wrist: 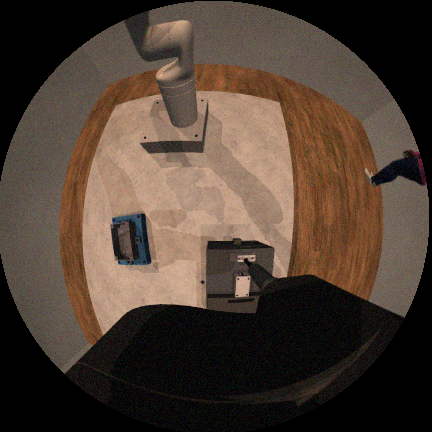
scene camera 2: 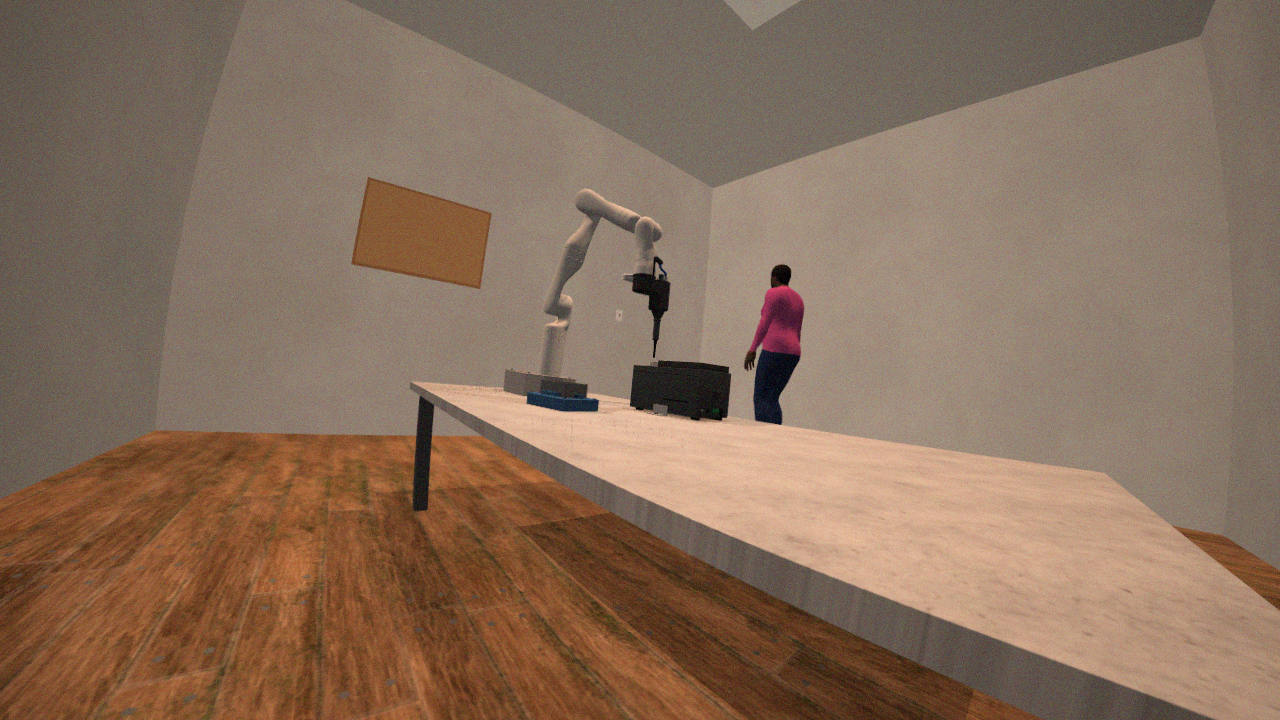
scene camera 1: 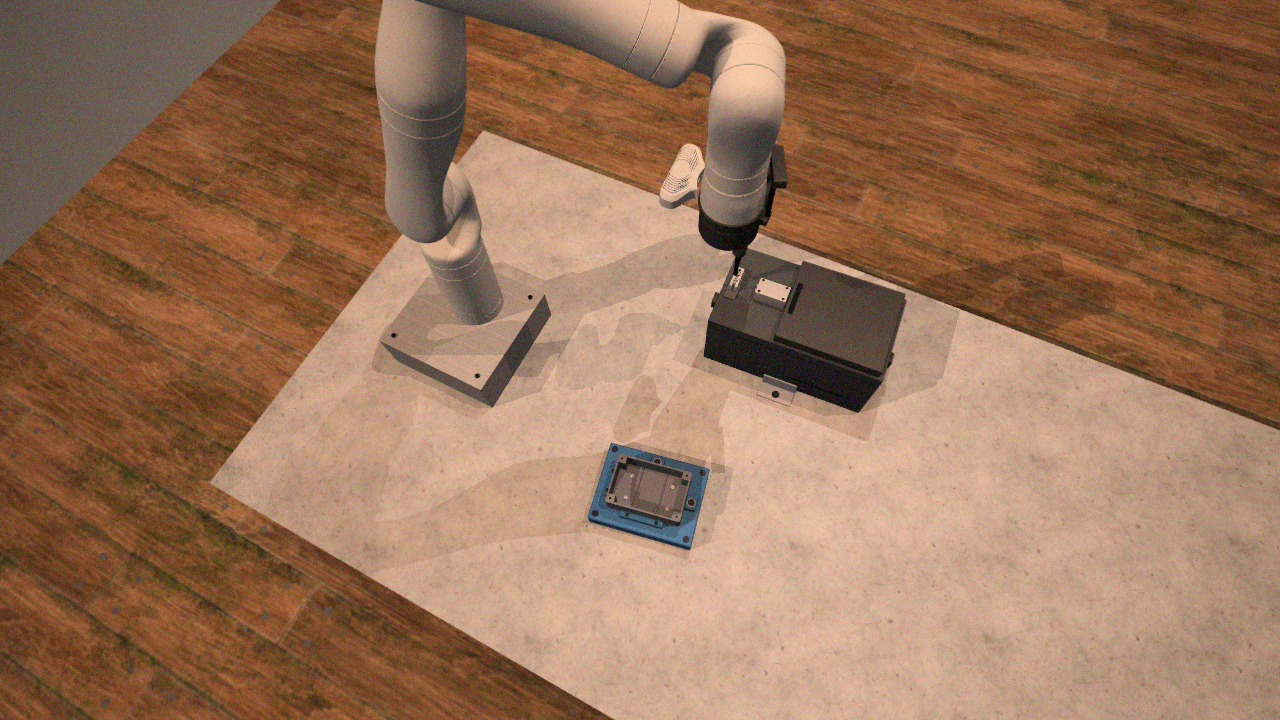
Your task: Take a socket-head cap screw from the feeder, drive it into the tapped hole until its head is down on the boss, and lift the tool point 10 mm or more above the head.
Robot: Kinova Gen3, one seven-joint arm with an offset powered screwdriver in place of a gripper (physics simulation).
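Note:
The black screw feeder point(scene camera 1: 836, 313) point(scene camera 2: 680, 390) point(wrist: 220, 270) stands on the table with a light pick-up plate point(scene camera 1: 736, 278) point(wrist: 245, 258) at one end of its top. My screwdriver point(scene camera 1: 735, 268) point(scene camera 2: 654, 354) point(wrist: 247, 261) points down, its tip over or at that plate. A gap between tip and feeder is too small to tell, and no screw can be made out at the tip. The grey open housing point(scene camera 1: 648, 488) point(scene camera 2: 563, 388) point(wrist: 124, 241) sits on the blue fixture point(scene camera 1: 640, 531) point(scene camera 2: 562, 402) point(wrist: 145, 239), well away from the tool. Its corner bosses show small; the tapped hole cannot be singled out.
The arm's grey base block point(scene camera 1: 465, 344) point(scene camera 2: 528, 382) point(wrist: 175, 146) stands on the pale table point(scene camera 1: 984, 537) point(scene camera 2: 805, 483) point(wrist: 185, 280). A white box point(scene camera 1: 772, 290) point(wrist: 242, 286) sits on the feeder beside the pick-up plate. A person point(scene camera 2: 780, 335) point(wrist: 400, 171) stands beyond the table.

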